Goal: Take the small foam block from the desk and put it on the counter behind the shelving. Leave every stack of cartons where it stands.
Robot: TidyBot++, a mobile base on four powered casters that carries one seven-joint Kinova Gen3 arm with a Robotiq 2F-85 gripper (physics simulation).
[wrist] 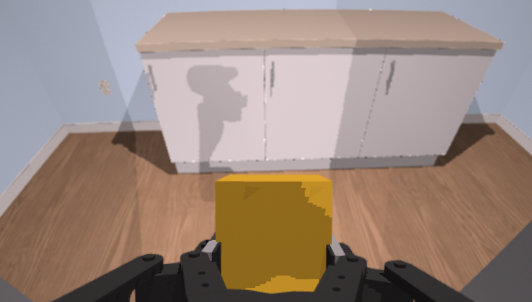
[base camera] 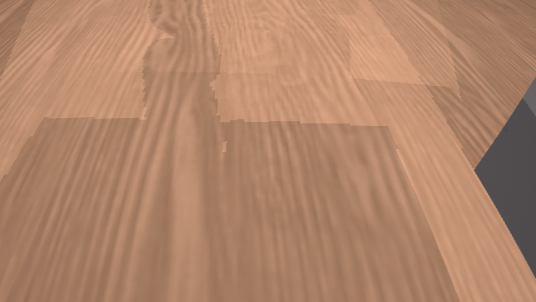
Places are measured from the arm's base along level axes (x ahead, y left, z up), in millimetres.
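Where they show: gripper, between the fingertips: (wrist: 273, 249).
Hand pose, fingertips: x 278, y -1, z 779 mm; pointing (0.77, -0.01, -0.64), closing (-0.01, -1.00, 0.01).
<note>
After its pixels a point has its place.
The small foam block (wrist: 273, 230) {x 273, y 0, z 807 mm} is a yellow-orange block in the lower middle of the wrist view. My gripper (wrist: 273, 249) {x 278, y -1, z 779 mm} is shut on it, one finger against each side, and holds it up in front of the wrist camera. The counter (wrist: 260, 27) {x 1683, y 80, z 513 mm} has a light wooden top and stands ahead against the blue wall, some distance beyond the block. Its front has white cabinet doors (wrist: 305, 105) {x 1520, y -167, z 146 mm} with grey handles. The block and gripper do not show in the base camera view. The desk and the carton stacks do not show in either view.
A wooden floor (base camera: 280, 200) {x 356, y -37, z -397 mm} (wrist: 100, 200) {x 1263, y 1096, z -396 mm} lies between me and the counter. Dark grey panels show at the right edge (base camera: 510, 185) {x 346, y -368, z -351 mm} of the base view and at the lower right corner (wrist: 505, 270) {x 390, y -365, z 526 mm} of the wrist view. A shadow of the arm falls on the cabinet doors.
</note>
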